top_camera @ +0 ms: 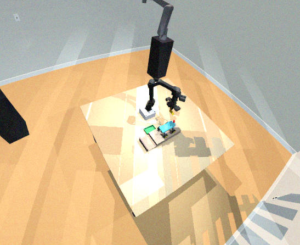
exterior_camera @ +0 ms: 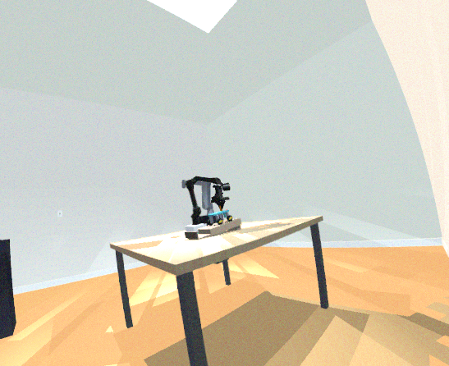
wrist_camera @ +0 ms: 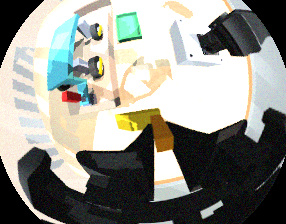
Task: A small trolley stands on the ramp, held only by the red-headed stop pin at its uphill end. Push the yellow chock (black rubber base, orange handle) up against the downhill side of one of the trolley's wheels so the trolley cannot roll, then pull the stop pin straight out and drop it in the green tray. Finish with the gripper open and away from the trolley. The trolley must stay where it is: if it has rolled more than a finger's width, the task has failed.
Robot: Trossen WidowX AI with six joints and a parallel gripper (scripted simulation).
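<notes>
The yellow chock lies 20 mm ahead of my gripper tip and 10 mm below it. Also, from my gripper tip: red-headed stop pin: 130 mm ahead, 60 mm to the right, 50 mm below; wooden ramp: 170 mm to the right, 130 mm below, 130 mm ahead; teal trolley: 170 mm to the right, 130 mm ahead, 60 mm below.
</notes>
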